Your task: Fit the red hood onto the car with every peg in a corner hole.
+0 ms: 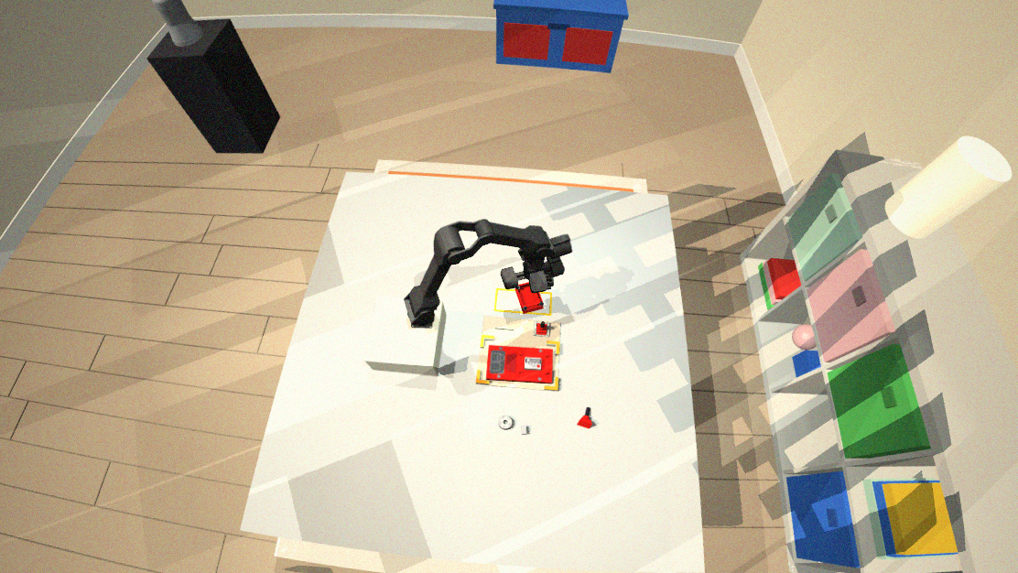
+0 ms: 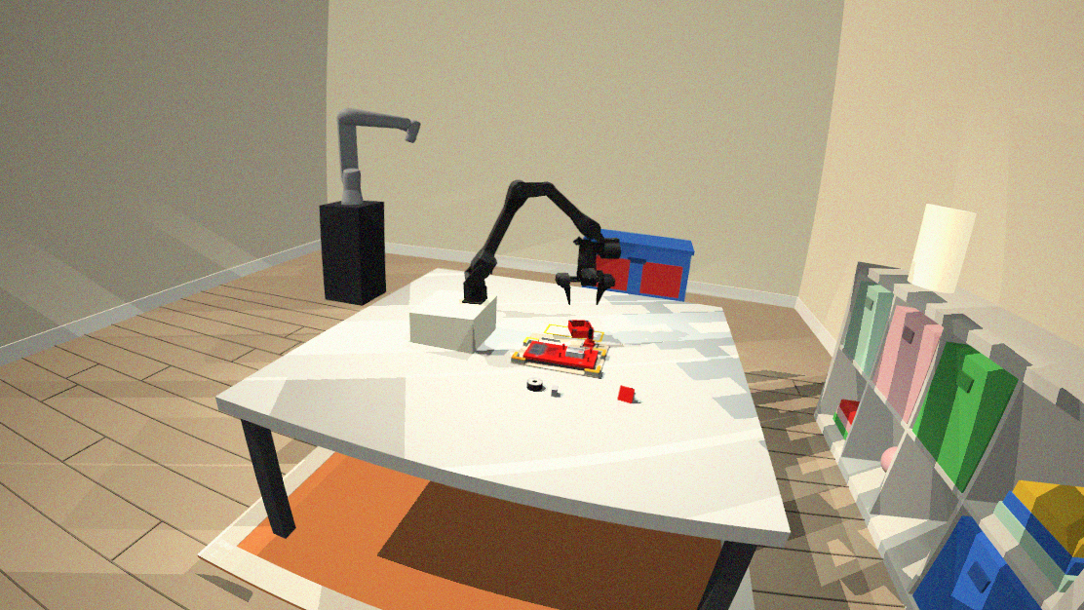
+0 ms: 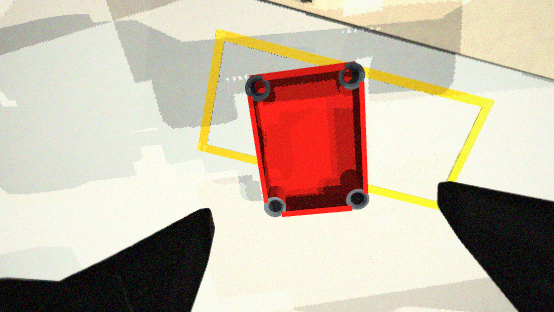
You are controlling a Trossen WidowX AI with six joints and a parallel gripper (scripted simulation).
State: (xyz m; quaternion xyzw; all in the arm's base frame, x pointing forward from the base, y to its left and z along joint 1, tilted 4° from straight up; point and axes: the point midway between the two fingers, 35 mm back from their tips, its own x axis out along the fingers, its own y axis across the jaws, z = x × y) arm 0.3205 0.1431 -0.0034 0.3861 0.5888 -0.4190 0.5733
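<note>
My gripper tip is now 90 mm above the red hood. The rest, counted from my gripper tip: grey engine block: 20 mm ahead, 230 mm to the right, 70 mm below.
</note>
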